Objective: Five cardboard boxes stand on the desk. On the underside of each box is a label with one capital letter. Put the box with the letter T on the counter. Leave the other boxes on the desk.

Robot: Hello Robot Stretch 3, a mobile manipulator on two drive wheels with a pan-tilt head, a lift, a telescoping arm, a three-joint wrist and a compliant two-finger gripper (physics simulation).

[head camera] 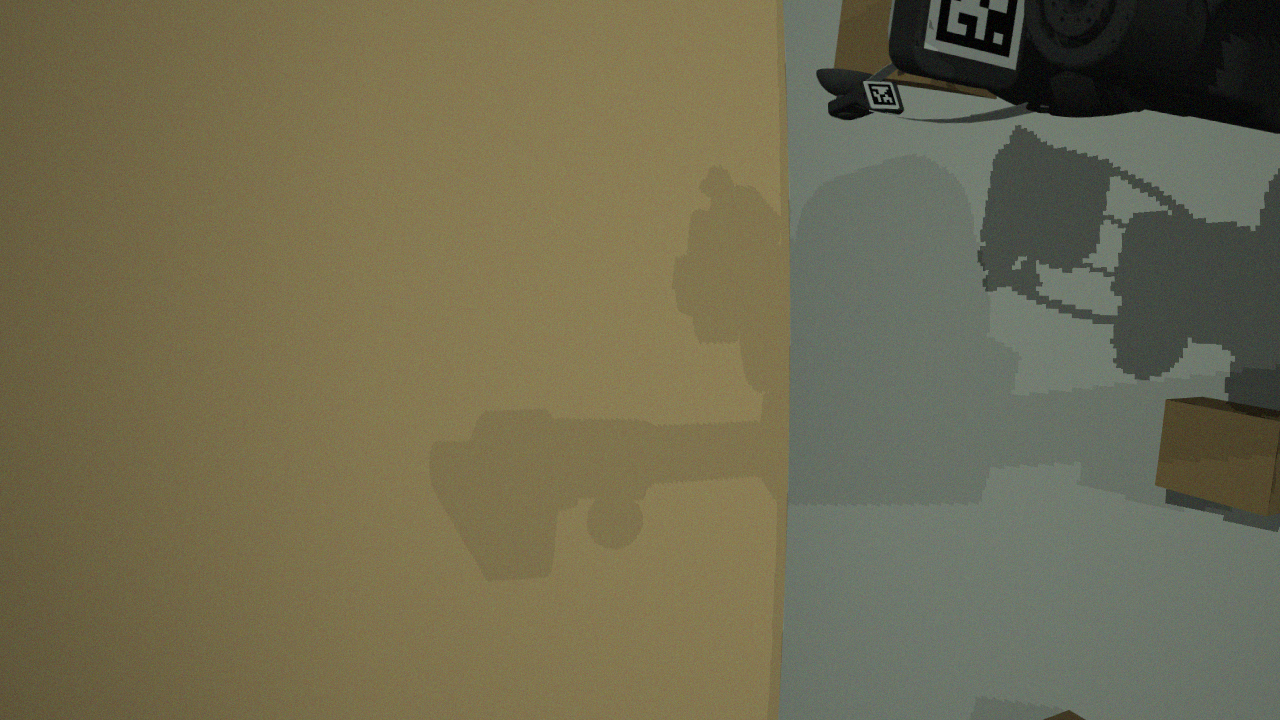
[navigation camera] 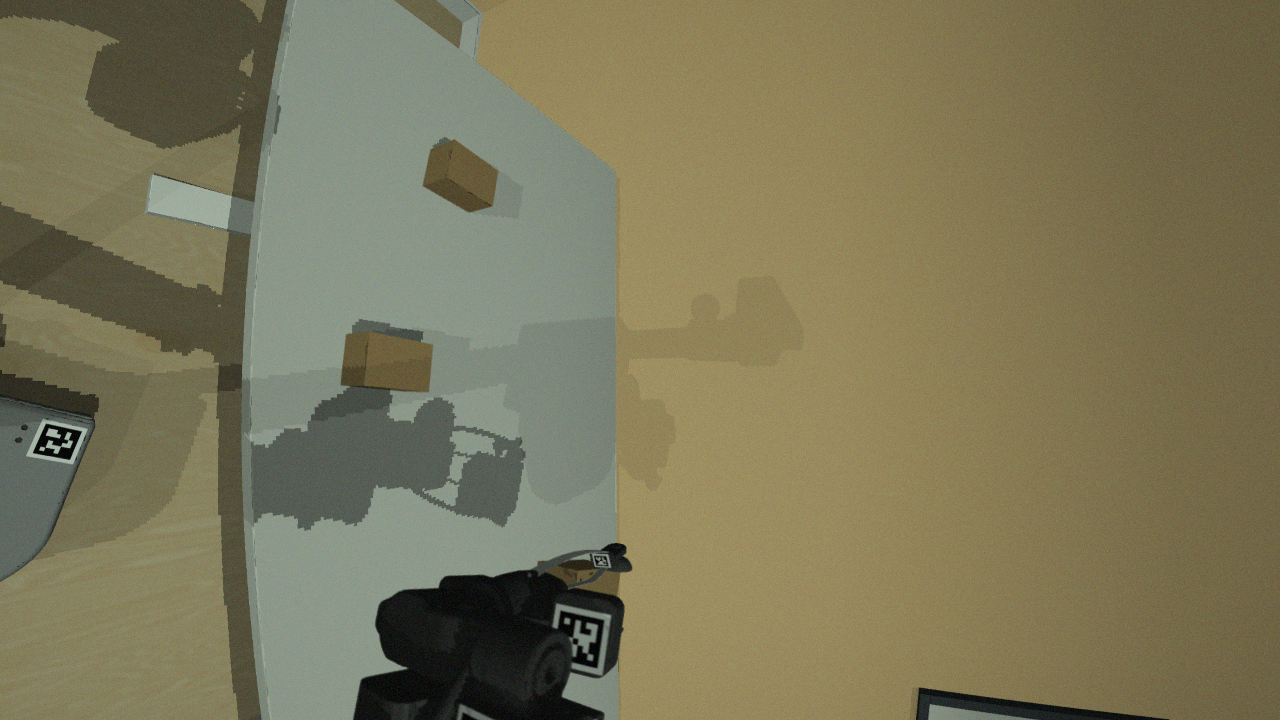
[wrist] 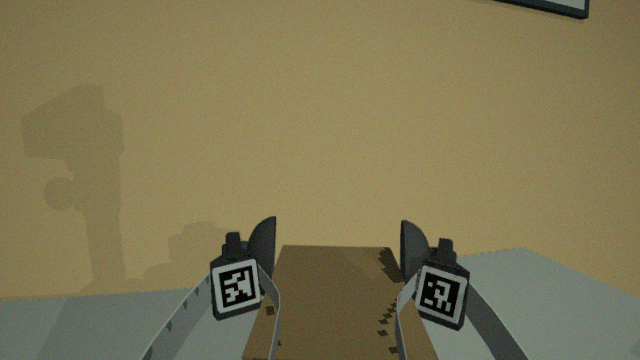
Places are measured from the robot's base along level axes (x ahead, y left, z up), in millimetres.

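Pixels of known places: gripper, fingertip midpoint: (head camera: pixel 840 22) (navigation camera: pixel 617 594) (wrist: pixel 337 245).
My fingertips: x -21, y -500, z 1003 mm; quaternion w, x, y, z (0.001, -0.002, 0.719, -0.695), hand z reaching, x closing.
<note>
Behind a point stands the place of what it marks.
My gripper (head camera: pixel 848 94) (navigation camera: pixel 615 558) (wrist: pixel 337 245) @[z 1003, x -21, y -500 mm] is shut on a brown cardboard box (head camera: pixel 861 35) @[z 1001, x -15, y -480 mm] (navigation camera: pixel 605 582) @[z 1001, x -7, y -471 mm] (wrist: pixel 340 305) @[z 1000, x -23, y -444 mm], between its fingertips above the grey desk (head camera: pixel 895 608) @[z 720, x 516, y -624 mm] (navigation camera: pixel 358 223) @[z 720, x 341, y -231 mm] (wrist: pixel 530 295) @[z 720, x -437, y -950 mm], near the wall. The held box's label does not show. A second box (head camera: pixel 1217 456) @[z 770, x 192, y -317 mm] (navigation camera: pixel 387 361) @[z 770, x 188, y -301 mm] stands on the desk. A third box (head camera: pixel 1066 715) @[z 730, x 463, y -374 mm] (navigation camera: pixel 460 176) @[z 770, x 464, y -310 mm] stands farther along the desk; a corner of it shows in the head view. No letter shows on either. The counter does not show in these views.
The tan wall (head camera: pixel 358 223) @[z 1223, x 224, y -1018 mm] (navigation camera: pixel 984 313) @[z 1502, x 511, y -928 mm] (wrist: pixel 320 125) @[z 1059, x 21, y -1081 mm] rises behind the desk. A dark-framed panel (navigation camera: pixel 922 707) @[z 1400, x -250, y -1141 mm] (wrist: pixel 555 10) @[z 1394, x -615, y -1257 mm] hangs on it. My grey base (navigation camera: pixel 35 501) @[z 160, x -97, y -134 mm] is at the left of the navigation view. Arm shadows fall across the desk and wall.
</note>
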